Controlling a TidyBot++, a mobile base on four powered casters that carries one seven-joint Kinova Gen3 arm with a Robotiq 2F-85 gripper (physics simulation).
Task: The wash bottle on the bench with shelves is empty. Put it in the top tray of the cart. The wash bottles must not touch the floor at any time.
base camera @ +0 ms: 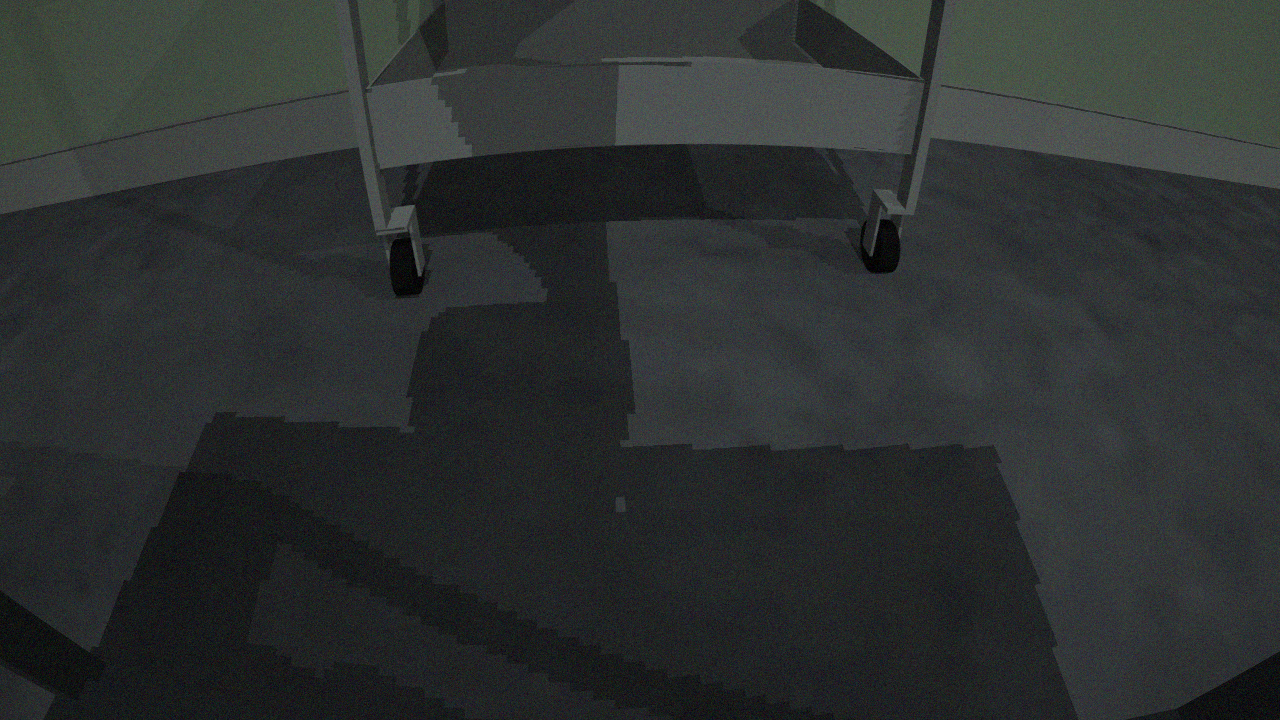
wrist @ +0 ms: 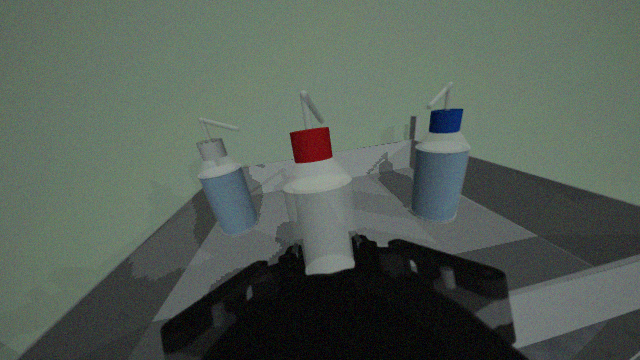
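Observation:
A white wash bottle with a red cap is upright between my fingertips in the middle of the wrist view; no blue liquid shows in it. My gripper is shut on this bottle, around its lower part. The bottle is over the cart's top tray; whether its base touches the tray floor I cannot tell. In the base camera view the cart shows its lower tray, legs and front casters. The top tray, the gripper and the bottle do not show there.
Two wash bottles with blue contents stand in the tray: one with a grey cap at the left, one with a blue cap at the right. The front casters stand on the floor. A green wall is behind the cart.

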